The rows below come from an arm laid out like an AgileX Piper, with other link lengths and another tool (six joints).
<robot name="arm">
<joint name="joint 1" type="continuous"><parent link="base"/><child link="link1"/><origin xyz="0 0 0.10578" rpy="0 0 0"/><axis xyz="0 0 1"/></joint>
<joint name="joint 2" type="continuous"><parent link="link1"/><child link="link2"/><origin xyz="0 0 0" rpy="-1.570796 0 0"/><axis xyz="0 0 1"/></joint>
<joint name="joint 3" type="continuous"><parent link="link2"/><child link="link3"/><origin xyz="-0.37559 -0.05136 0" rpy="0 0 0"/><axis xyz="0 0 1"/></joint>
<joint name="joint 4" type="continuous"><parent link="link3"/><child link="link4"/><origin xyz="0.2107 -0.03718 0" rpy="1.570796 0 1.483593"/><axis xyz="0 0 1"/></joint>
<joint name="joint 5" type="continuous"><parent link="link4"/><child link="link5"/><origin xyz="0 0 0" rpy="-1.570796 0 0"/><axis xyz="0 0 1"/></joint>
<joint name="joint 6" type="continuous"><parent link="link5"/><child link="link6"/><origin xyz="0 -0.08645 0" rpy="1.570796 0 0"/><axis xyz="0 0 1"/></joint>
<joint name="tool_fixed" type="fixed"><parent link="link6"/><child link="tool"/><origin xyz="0.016 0.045 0.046" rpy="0.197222 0 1.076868"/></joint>
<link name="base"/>
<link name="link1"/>
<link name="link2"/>
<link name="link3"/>
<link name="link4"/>
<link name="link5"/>
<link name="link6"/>
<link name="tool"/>
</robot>
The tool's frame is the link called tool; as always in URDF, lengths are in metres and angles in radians. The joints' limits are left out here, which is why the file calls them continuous.
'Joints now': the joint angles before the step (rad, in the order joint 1, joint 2, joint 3, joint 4, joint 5, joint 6). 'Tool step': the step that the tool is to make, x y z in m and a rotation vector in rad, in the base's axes. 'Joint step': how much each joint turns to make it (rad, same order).
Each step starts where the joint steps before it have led.
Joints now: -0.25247, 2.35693, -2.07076, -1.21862, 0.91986, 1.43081
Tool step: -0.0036, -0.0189, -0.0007, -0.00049, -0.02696, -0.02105
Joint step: -0.03388, 0.00571, 0.00007, -0.01578, -0.02387, 0.03214
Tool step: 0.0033, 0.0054, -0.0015, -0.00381, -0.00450, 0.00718
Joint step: 0.01068, 0.00421, 0.00024, -0.01009, 0.00051, 0.01353
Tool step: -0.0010, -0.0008, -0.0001, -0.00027, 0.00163, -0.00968
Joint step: 0.00003, -0.00001, -0.00002, 0.00003, 0.00963, 0.00210
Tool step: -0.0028, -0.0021, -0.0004, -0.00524, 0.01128, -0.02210
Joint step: 0.00008, 0.00008, -0.00027, -0.00208, 0.02523, -0.00207
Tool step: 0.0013, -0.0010, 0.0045, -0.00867, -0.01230, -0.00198
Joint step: -0.00014, 0.00157, -0.01650, -0.00466, 0.00289, 0.00023
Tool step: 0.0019, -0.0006, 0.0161, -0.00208, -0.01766, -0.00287
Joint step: 0.00011, 0.00001, -0.06791, 0.03706, 0.01905, -0.05763
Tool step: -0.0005, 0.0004, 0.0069, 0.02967, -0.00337, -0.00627
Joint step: -0.00198, 0.00003, -0.04429, 0.06108, 0.01967, -0.05484
